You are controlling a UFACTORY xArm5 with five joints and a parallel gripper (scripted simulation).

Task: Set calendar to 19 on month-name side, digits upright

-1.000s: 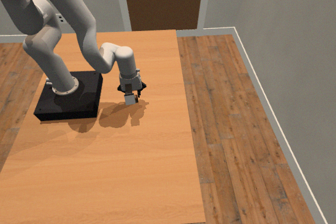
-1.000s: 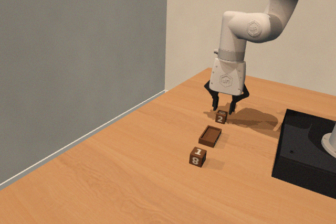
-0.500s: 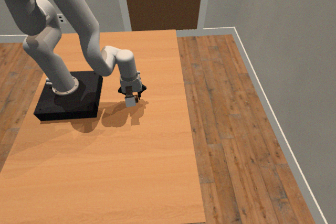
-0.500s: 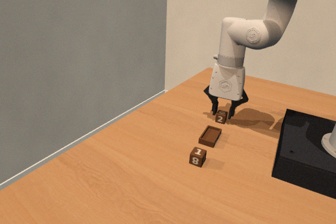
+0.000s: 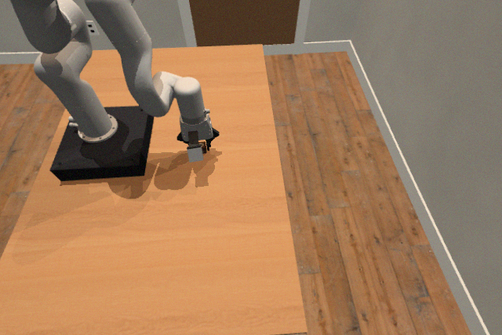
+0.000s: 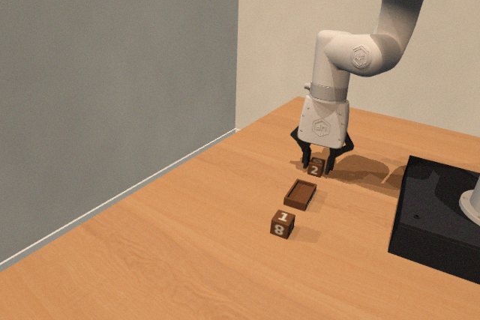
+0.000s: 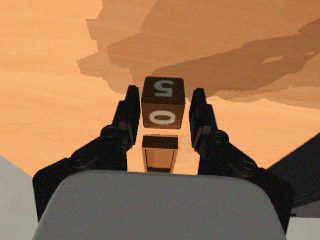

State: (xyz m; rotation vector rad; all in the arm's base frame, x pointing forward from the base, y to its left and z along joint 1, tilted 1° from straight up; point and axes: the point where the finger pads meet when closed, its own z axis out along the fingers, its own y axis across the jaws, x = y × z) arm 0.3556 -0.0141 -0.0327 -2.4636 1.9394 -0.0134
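The brown date cube lies 1 cm below my hand. Round my hand: tray 2 cm behind, 11 cm to the left, 2 cm below.
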